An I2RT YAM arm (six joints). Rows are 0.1 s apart.
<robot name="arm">
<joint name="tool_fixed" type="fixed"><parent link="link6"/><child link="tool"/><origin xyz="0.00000 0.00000 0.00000" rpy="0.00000 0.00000 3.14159"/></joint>
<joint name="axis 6" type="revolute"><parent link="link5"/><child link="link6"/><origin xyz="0.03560 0.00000 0.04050" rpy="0.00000 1.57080 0.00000"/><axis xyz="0 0 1"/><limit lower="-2.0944" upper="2.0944"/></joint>
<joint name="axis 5" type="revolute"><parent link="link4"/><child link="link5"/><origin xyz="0.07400 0.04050 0.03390" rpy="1.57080 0.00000 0.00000"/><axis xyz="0 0 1"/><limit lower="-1.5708" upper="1.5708"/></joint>
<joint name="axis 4" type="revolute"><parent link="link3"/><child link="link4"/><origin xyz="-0.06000 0.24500 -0.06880" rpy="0.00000 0.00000 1.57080"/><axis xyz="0 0 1"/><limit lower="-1.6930" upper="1.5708"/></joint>
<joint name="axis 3" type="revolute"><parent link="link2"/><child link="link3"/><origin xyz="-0.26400 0.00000 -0.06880" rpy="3.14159 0.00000 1.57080"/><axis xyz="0 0 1"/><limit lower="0.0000" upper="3.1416"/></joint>
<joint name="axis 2" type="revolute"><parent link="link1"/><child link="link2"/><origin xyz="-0.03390 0.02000 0.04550" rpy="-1.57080 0.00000 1.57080"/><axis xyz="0 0 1"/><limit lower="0.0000" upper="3.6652"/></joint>
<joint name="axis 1" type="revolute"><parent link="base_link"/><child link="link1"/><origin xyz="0.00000 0.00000 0.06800" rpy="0.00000 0.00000 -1.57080"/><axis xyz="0 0 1"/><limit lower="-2.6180" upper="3.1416"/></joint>
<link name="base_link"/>
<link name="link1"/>
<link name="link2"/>
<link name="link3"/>
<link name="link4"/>
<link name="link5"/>
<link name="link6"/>
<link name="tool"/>
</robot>
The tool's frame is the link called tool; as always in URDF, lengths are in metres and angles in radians.
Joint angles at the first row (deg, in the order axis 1, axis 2, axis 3, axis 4, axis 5, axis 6):
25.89, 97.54, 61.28, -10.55, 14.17, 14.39
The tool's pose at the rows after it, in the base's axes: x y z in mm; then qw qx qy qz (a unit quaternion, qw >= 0):
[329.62 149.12 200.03 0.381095 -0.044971 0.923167 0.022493]
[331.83 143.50 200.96 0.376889 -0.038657 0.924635 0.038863]
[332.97 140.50 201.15 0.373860 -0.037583 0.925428 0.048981]
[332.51 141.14 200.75 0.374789 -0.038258 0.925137 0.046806]
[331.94 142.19 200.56 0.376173 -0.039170 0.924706 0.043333]
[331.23 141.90 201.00 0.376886 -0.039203 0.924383 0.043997]
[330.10 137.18 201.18 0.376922 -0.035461 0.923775 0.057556]
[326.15 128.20 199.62 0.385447 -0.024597 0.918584 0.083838]
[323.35 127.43 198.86 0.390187 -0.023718 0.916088 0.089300]
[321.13 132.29 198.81 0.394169 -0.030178 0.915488 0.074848]
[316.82 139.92 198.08 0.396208 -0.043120 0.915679 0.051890]
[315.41 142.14 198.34 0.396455 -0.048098 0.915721 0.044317]
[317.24 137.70 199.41 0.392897 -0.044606 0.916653 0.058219]
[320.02 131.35 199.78 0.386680 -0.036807 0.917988 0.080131]
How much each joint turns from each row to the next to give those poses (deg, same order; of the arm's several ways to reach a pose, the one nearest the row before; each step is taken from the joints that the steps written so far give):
-0.22, -0.11, 0.00, -0.11, -0.54, 0.29
-1.18, -0.22, -0.03, -0.02, -2.34, 0.52
-0.66, -0.09, -0.04, 0.02, -1.53, 0.09
0.16, 0.00, -0.11, 0.14, 0.33, -0.07
0.24, 0.00, -0.06, 0.08, 0.52, -0.08
0.00, -0.22, -0.18, 0.07, -0.04, 0.00
-0.79, -0.74, -0.94, 0.74, -1.75, 0.32
-1.38, -1.71, -2.91, 3.24, -2.84, 0.99
0.03, -0.65, -1.16, 1.27, -0.33, 0.22
1.09, 0.00, 0.00, -0.11, 2.08, -0.62
1.75, 0.02, 0.03, -0.68, 3.03, -1.11
0.52, -0.04, 0.08, -0.40, 0.92, -0.46
-1.00, -0.20, 0.05, -0.08, -2.07, 0.31
-1.47, -0.09, 0.00, 0.04, -3.11, 0.83

